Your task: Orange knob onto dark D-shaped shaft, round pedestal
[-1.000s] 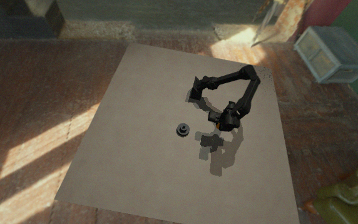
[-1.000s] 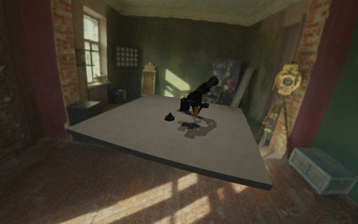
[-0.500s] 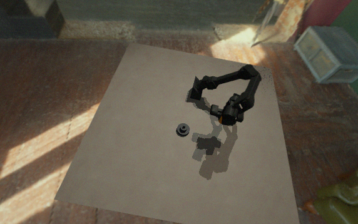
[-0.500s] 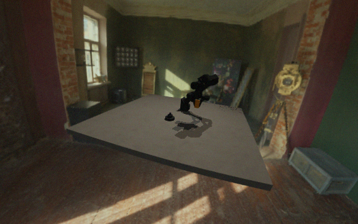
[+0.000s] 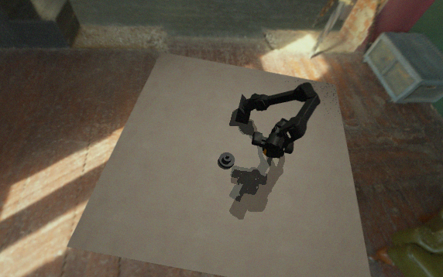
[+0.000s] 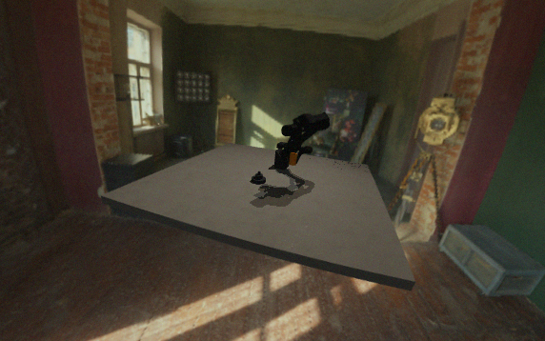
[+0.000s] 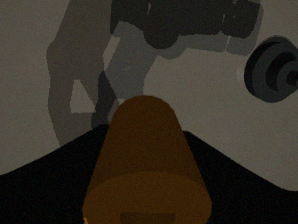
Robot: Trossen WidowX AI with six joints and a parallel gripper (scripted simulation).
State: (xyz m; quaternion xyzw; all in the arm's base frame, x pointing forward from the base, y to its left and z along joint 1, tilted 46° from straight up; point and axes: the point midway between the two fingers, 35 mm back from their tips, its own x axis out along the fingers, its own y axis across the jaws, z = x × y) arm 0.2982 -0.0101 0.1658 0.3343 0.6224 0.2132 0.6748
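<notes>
The round dark pedestal is 10 mm ahead of my gripper tip, 180 mm to the right of it and 110 mm below it. The rest, counted from my gripper tip: orange knob (20 mm above).
</notes>
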